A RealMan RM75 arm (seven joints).
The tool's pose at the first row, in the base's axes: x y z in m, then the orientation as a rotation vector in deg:
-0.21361 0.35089 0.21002 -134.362 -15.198 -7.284
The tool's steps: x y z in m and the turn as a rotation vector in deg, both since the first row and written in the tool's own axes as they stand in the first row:
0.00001 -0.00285 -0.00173 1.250 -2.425 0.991
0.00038 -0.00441 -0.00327 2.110 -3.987 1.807
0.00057 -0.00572 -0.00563 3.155 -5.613 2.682
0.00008 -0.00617 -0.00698 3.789 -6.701 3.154
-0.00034 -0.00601 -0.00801 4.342 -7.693 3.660
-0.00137 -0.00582 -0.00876 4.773 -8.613 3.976
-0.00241 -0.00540 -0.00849 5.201 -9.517 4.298
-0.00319 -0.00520 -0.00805 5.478 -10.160 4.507
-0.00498 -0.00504 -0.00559 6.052 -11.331 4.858
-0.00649 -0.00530 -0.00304 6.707 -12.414 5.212
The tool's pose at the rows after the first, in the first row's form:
-0.21427 0.35164 0.21320 -133.488 -15.227 -3.778
-0.21429 0.35168 0.21542 -132.853 -15.034 -1.440
-0.21443 0.35095 0.21802 -132.016 -14.801 1.014
-0.21503 0.35023 0.21920 -131.494 -14.776 2.584
-0.21541 0.34933 0.21975 -131.039 -14.664 4.044
-0.21638 0.34851 0.21998 -130.677 -14.736 5.311
-0.21730 0.34825 0.21932 -130.310 -14.793 6.559
-0.21800 0.34830 0.21874 -130.070 -14.855 7.433
-0.21968 0.34966 0.21658 -129.552 -15.002 9.012
-0.22118 0.35141 0.21470 -128.938 -15.102 10.494

